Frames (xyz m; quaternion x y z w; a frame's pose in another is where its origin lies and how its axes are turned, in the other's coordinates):
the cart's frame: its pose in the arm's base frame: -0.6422 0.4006 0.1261 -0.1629 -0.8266 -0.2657 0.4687
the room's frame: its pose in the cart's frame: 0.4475 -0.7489 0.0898 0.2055 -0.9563 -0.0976 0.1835
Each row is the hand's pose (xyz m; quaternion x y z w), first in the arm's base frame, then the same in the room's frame.
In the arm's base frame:
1: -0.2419 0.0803 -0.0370 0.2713 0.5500 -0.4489 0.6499
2: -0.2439 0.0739 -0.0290 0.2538 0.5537 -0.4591 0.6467
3: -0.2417 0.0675 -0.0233 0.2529 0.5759 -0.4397 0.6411
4: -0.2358 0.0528 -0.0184 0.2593 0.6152 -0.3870 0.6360
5: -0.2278 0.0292 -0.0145 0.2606 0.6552 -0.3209 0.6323
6: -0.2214 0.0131 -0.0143 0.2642 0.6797 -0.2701 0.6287
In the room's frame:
1: 0.2459 0.7416 0.8289 0.2934 -0.0377 -0.0396 0.9544
2: 0.2392 0.7338 0.8307 0.2875 -0.0381 -0.0596 0.9552
3: 0.2347 0.7283 0.8360 0.2693 -0.0170 -0.0503 0.9616
4: 0.2325 0.7175 0.8484 0.2299 0.0209 -0.0147 0.9729
5: 0.2328 0.7001 0.8666 0.1777 0.0586 0.0271 0.9820
6: 0.2354 0.6890 0.8797 0.1408 0.0844 0.0615 0.9845

